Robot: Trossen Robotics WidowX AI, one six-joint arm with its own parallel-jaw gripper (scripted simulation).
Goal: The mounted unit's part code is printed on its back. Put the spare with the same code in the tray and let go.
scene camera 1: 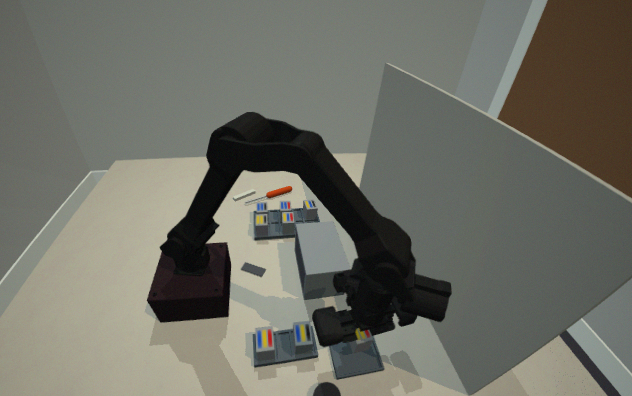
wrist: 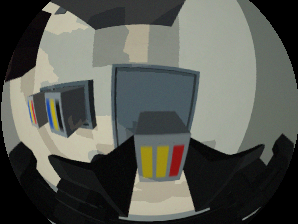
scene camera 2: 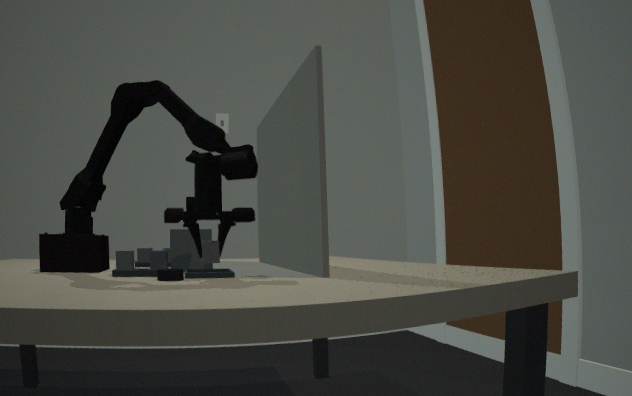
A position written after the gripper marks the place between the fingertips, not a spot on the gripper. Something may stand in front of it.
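Scene:
A grey spare point(wrist: 162, 140) is held by the gripper point(scene camera 1: 357, 337).

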